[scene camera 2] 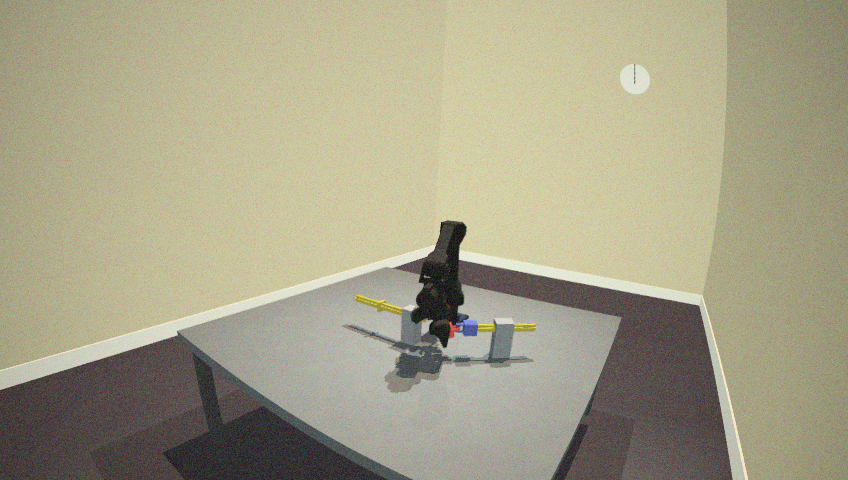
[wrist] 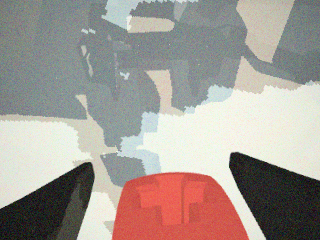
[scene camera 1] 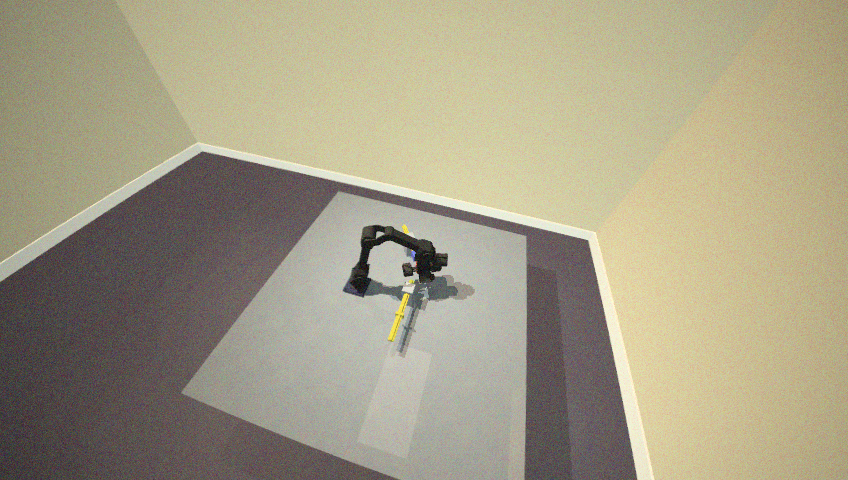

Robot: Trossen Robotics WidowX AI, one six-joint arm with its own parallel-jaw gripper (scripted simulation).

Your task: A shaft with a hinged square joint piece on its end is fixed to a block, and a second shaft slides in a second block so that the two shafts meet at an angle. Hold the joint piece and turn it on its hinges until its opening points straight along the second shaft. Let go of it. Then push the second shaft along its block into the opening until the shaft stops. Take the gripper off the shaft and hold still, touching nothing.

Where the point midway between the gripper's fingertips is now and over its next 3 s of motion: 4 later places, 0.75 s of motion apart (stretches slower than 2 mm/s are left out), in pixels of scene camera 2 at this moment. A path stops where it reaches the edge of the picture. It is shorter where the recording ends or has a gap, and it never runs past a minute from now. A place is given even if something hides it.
My gripper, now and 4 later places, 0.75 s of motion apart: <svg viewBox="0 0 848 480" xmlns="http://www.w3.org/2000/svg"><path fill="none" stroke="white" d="M445 342L444 340L442 336L442 334L445 326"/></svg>
